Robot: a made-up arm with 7 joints.
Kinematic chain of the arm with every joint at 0, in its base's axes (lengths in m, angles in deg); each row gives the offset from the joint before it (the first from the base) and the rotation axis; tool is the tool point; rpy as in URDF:
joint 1: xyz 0 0.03 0.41 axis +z
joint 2: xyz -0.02 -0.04 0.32 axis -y
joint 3: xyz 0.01 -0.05 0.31 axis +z
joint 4: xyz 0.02 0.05 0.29 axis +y
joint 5: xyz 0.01 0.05 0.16 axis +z
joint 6: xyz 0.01 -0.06 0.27 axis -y
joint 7: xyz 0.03 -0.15 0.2 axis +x
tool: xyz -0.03 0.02 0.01 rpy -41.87 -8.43 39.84
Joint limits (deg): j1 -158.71..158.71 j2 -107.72..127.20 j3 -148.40..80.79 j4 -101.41..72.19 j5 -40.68..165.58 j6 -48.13..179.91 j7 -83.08..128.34
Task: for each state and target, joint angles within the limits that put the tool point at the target. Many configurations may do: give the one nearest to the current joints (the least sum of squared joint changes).
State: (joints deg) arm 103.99 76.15 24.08 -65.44 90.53 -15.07 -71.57
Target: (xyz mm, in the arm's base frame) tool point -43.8 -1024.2 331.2
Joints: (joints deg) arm 85.66 83.89 14.93 -70.72 94.77 -18.73 -71.44
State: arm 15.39 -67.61 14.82 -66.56 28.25 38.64 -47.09
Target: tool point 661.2 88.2 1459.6
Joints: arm 27.80 -71.28 5.51 -66.62 28.07 38.37 -47.23
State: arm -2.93 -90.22 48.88 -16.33 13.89 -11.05 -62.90
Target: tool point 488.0 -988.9 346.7
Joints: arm -46.89 -107.72 73.71 -29.37 3.61 -6.81 -66.45
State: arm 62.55 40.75 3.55 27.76 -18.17 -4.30 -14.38
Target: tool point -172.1 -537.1 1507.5
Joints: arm 63.69 78.18 8.27 71.11 -6.51 -27.13 -17.24
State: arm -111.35 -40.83 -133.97 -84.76 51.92 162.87 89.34
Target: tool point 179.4 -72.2 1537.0
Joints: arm -91.32 -7.52 -123.20 -73.10 63.68 126.29 92.83
